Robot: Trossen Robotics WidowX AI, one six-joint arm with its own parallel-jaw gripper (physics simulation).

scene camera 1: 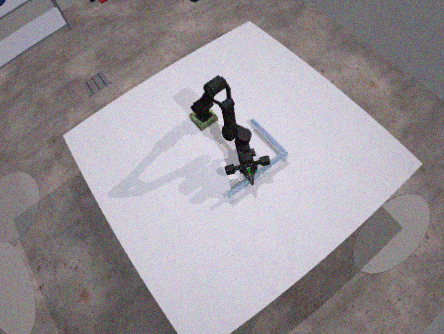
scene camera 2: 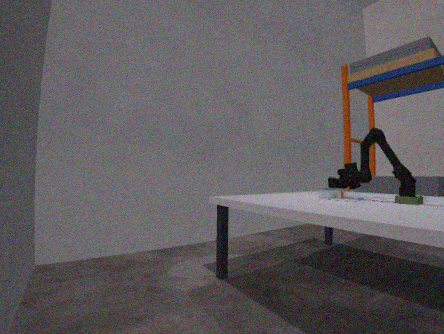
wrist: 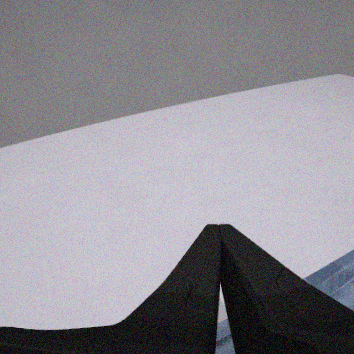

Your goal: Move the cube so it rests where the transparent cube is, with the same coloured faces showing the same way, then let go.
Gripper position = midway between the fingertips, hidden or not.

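There is nothing held in my gripper (wrist: 217, 234), and it is shut. I can also see a pale blue L-shaped rail (wrist: 326, 279).
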